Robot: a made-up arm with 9 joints. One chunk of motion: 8 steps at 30 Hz.
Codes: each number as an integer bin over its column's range. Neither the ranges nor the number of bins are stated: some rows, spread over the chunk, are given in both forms.
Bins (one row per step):
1: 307 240 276 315 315 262 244 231 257
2: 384 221 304 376 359 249 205 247 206
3: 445 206 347 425 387 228 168 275 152
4: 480 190 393 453 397 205 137 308 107
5: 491 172 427 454 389 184 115 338 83
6: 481 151 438 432 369 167 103 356 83
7: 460 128 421 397 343 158 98 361 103
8: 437 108 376 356 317 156 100 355 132
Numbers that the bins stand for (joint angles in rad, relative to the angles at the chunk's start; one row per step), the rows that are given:
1: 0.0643 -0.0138 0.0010 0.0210 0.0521 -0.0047 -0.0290 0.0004 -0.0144
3: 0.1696 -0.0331 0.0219 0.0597 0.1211 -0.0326 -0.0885 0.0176 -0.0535
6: 0.1971 -0.0643 0.0486 0.0622 0.1038 -0.0827 -0.1394 0.0493 -0.0791
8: 0.1635 -0.0887 0.0304 0.0354 0.0540 -0.0918 -0.1417 0.0489 -0.0609
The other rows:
2: 0.1231 -0.0246 0.0092 0.0424 0.0942 -0.0153 -0.0595 0.0067 -0.0334
4: 0.1963 -0.0422 0.0354 0.0696 0.1307 -0.0515 -0.1128 0.0305 -0.0702
5: 0.2047 -0.0524 0.0453 0.0699 0.1230 -0.0688 -0.1300 0.0423 -0.0791
7: 0.1811 -0.0774 0.0436 0.0498 0.0789 -0.0901 -0.1433 0.0513 -0.0717

